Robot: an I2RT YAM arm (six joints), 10 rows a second.
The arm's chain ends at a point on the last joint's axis. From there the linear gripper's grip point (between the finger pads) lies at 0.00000 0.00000 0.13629 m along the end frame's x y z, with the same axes.
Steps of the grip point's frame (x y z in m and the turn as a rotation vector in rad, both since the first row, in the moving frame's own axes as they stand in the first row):
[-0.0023, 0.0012, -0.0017, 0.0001, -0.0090, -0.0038]
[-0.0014, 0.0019, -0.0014, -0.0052, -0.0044, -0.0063]
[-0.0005, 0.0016, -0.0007, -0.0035, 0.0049, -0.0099]
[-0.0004, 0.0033, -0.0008, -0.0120, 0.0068, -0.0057]
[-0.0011, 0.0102, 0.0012, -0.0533, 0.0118, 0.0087]
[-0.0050, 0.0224, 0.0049, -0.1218, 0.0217, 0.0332]
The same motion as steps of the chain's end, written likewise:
[-0.0011, 0.0012, -0.0017, 0.0001, -0.0090, -0.0038]
[-0.0008, 0.0012, -0.0014, -0.0052, -0.0044, -0.0063]
[-0.0012, 0.0011, -0.0007, -0.0035, 0.0049, -0.0099]
[-0.0013, 0.0017, -0.0008, -0.0120, 0.0068, -0.0057]
[-0.0027, 0.0029, 0.0014, -0.0533, 0.0118, 0.0087]
[-0.0077, 0.0058, 0.0059, -0.1218, 0.0217, 0.0332]

